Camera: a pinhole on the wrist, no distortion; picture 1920 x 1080 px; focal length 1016.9 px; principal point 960.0 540.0 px. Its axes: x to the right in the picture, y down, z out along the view. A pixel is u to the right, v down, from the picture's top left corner.
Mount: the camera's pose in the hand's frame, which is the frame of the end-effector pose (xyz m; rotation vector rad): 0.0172 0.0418 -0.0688 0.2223 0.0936 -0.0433
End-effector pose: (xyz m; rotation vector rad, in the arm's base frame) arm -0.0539 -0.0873 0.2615 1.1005 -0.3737 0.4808
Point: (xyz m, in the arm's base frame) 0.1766 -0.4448 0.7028
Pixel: 1459.1 850.1
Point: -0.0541 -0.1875 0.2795
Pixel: 723.8 375.1
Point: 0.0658 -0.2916 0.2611
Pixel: 1055.3 108.7
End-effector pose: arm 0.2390 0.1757 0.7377 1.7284 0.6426 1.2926
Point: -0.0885 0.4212 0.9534
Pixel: behind the camera
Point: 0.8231 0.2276 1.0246
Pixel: 1500.3 1028.2
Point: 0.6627 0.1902 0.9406
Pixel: 1402.5 1000.4
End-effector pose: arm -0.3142 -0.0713 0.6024 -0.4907 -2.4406 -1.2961
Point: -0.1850 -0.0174 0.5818
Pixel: outside the picture
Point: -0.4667 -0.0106 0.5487
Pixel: 1420.4 170.5
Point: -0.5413 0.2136 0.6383
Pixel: 1613.5 898.3
